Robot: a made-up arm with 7 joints.
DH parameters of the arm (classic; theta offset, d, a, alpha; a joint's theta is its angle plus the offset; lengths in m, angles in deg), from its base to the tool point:
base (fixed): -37.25 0 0.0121 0
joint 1: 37.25 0.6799 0.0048 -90
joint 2: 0 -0.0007 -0.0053 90
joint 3: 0 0.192 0.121 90
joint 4: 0 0.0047 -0.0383 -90
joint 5: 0 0.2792 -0.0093 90
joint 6: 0 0.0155 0.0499 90
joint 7: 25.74 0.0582 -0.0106 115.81
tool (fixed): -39.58 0.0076 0 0
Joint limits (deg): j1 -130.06..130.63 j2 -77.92..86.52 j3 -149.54..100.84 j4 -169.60..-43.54 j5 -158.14..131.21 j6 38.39..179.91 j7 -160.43..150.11
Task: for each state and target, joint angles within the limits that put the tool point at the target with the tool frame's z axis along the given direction. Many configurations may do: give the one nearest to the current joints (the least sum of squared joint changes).
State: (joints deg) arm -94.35 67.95 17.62 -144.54 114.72 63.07 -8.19
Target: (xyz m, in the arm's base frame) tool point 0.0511 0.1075 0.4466 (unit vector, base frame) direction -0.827 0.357 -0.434
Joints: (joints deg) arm -85.33 86.52 6.49 -169.60 124.24 103.07 17.14
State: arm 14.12 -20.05 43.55 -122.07 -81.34 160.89 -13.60
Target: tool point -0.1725 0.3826 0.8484 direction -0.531 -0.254 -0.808
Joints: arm 39.32 -34.45 64.80 -116.14 -68.21 148.01 10.08
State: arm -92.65 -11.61 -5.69 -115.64 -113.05 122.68 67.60
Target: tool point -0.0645 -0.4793 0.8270 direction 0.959 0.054 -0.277
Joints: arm -96.69 3.48 -8.03 -96.82 -109.97 168.25 65.17
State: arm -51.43 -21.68 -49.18 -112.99 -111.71 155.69 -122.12
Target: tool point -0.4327 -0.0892 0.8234 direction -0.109 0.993 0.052
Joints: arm -73.75 -51.41 -86.54 -107.33 -116.44 179.91 -140.68
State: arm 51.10 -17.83 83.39 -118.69 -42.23 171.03 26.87
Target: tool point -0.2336 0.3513 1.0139 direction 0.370 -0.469 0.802
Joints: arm 42.15 31.35 100.84 -84.46 -44.29 179.91 70.47
